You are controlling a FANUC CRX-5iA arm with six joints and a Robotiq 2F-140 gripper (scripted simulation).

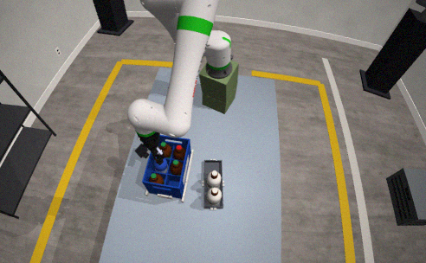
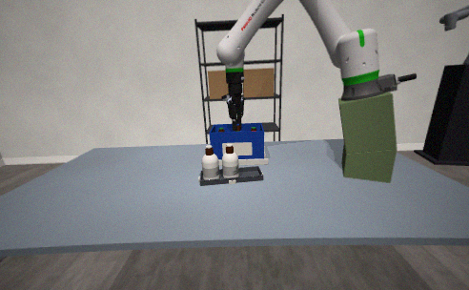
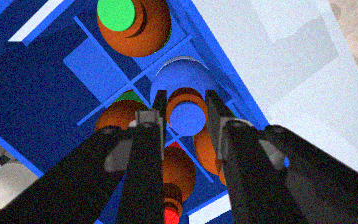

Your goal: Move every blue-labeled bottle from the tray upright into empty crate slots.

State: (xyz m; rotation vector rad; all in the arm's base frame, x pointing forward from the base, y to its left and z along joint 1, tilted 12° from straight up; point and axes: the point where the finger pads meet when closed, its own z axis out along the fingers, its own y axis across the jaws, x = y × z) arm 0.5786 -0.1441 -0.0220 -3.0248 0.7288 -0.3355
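Now: hand 80 mm above the blue-labeled bottle. From my hand the other things lie so: blue crate: 100 mm below, 40 mm to the left, 10 mm behind.
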